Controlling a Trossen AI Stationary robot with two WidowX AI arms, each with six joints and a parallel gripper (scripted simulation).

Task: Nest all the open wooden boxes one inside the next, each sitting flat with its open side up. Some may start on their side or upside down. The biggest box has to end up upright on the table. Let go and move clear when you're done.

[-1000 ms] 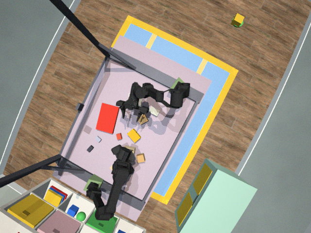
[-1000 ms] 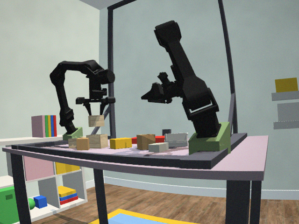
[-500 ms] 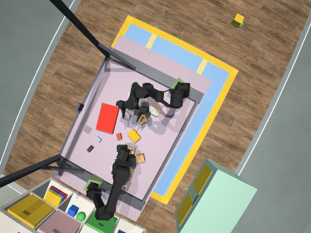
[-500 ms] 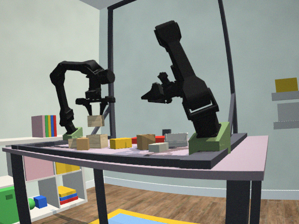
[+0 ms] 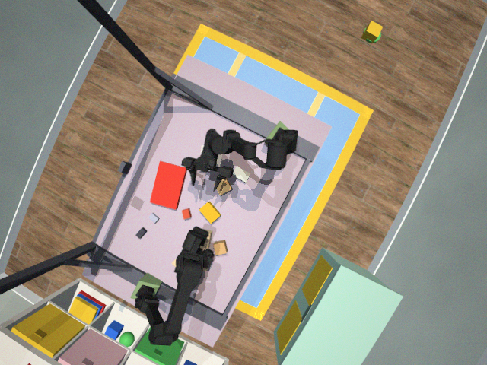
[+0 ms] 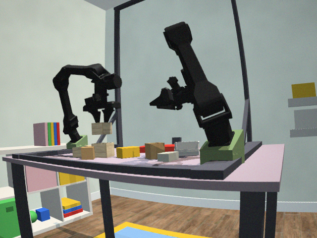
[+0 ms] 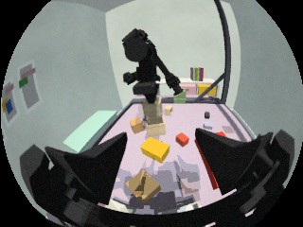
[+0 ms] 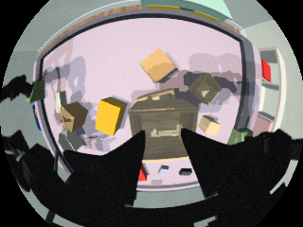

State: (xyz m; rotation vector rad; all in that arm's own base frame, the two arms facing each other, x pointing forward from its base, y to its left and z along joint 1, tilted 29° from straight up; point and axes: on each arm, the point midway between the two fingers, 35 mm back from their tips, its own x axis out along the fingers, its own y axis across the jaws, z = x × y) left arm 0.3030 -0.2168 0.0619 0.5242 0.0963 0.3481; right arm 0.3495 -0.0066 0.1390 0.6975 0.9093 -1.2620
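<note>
The tan box lies 14 cm below my right hand, 9 cm ahead of it and 3 cm to the left of it. Also, from my right hand: pale block 34 cm to the left, 16 cm below, 6 cm behind; flat red slab 28 cm behind, 16 cm below, 8 cm to the left; red cube 15 cm below, 13 cm behind, 4 cm to the left.
</note>
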